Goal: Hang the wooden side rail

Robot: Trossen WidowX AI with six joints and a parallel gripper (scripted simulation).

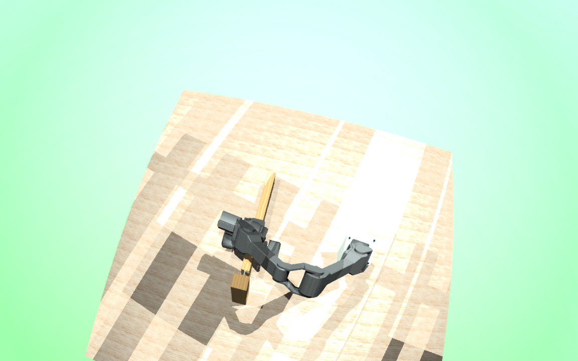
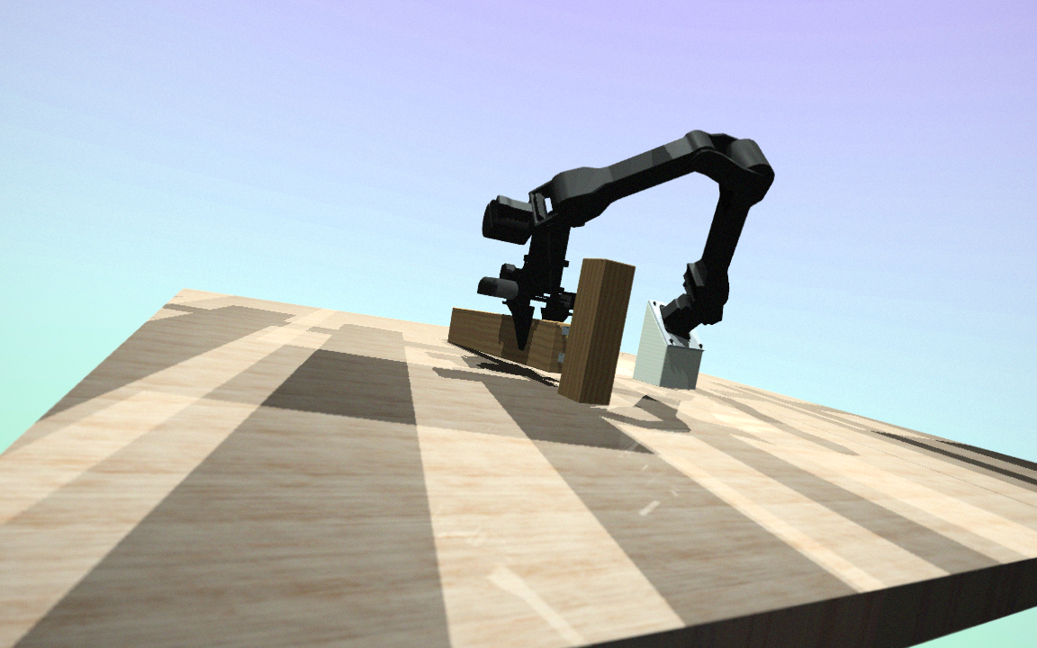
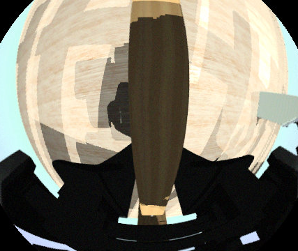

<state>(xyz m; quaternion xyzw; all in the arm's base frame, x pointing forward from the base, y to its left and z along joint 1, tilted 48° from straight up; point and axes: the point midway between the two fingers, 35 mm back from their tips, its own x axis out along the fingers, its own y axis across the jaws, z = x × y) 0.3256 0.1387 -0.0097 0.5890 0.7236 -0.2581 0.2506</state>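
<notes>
Right now the upright headboard post is 150 mm to the left of my gripper tip, 40 mm above it and 10 mm behind it.
</notes>
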